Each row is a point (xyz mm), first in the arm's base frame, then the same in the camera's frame.
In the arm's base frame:
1: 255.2 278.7 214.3
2: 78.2 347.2 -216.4
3: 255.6 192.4 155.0
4: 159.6 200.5 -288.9
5: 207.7 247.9 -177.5
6: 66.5 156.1 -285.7
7: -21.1 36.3 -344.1
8: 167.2 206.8 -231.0
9: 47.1 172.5 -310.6
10: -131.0 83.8 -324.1
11: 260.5 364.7 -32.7
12: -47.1 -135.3 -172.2
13: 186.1 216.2 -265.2
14: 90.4 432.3 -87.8
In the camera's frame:
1: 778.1 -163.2 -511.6
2: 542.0 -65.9 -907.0
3: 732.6 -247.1 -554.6
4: 544.0 -238.3 -967.7
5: 631.1 -204.8 -876.8
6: 444.7 -241.8 -939.8
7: 308.1 -321.5 -959.9
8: 566.9 -230.8 -914.2
9: 427.4 -221.2 -963.1
10: 231.5 -232.9 -928.0
11: 755.9 -107.0 -766.2
12: 262.3 -453.9 -759.8
13: 579.3 -232.5 -952.4
14: 614.8 17.7 -799.1

